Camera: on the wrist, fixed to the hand. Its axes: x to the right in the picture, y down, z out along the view.
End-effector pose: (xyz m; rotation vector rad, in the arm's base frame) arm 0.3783 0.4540 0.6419 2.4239 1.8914 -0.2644
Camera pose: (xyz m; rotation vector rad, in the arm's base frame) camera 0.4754 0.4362 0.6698 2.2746 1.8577 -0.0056
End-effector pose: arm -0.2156 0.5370 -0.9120 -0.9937 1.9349 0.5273
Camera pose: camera -0.3114 0.5702 -0.8964 -1.1764 1.9237 0.7256
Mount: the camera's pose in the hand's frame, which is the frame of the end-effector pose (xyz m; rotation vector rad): 0.0010 0.0966 -0.0345 -0.2235 0.0389 -0.0267
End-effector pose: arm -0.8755 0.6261 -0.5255 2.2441 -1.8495 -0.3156
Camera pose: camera -0.9554 0.6081 -0.4637 2.1101 -1.6751 -0.4557
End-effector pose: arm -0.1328 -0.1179 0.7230 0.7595 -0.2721 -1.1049
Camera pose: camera -0.0454 -0.0819 0.7628 0.5861 -0.1033 -1.1232
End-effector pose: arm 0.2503 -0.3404 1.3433 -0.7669 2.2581 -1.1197
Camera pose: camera 0.2020 -0.2738 1.2820 -0.8711 2.4406 -0.9104
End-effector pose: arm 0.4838 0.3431 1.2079 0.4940 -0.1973 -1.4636
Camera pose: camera 0.5854 0.3518 1.2192 0.3441 0.0044 -1.4800
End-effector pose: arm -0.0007 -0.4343 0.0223 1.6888 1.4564 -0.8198
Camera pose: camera 0.0949 -0.4114 0.0517 1.5275 1.5390 -0.6159
